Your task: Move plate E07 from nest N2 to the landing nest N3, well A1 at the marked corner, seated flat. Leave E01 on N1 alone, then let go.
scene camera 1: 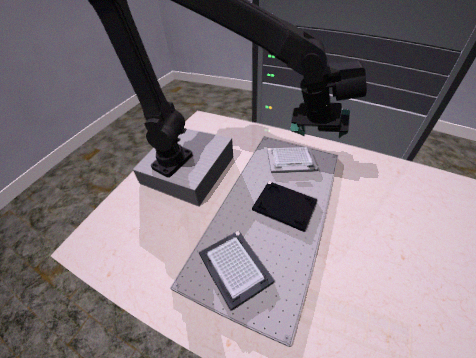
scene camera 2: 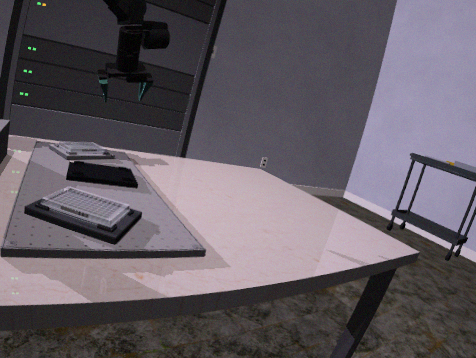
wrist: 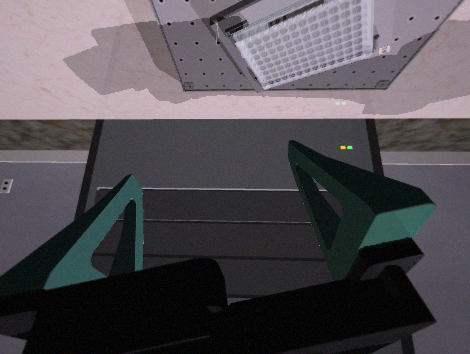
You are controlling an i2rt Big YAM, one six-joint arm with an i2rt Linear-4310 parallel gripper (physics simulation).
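My gripper (scene camera 1: 320,132) (scene camera 2: 123,100) (wrist: 212,164) is open and empty, high beyond the far end of the perforated board. A clear well plate (scene camera 1: 291,156) (scene camera 2: 80,148) (wrist: 310,42) sits on the far grey nest (scene camera 1: 300,169) (scene camera 2: 107,156) (wrist: 239,56). A black nest (scene camera 1: 285,206) (scene camera 2: 102,174) in the middle is bare, with a small white mark at its back left corner in scene camera 1. A second well plate (scene camera 1: 235,266) (scene camera 2: 85,206) sits on the near dark nest (scene camera 1: 256,288) (scene camera 2: 117,235). I cannot read the plate or nest labels.
The perforated board (scene camera 1: 295,320) (scene camera 2: 175,240) (wrist: 200,50) bears all three nests. The arm's base stands on a grey block (scene camera 1: 212,172) left of the board. A dark equipment rack (scene camera 1: 257,75) stands behind the table. A cart (scene camera 2: 430,227) stands at the right in scene camera 2.
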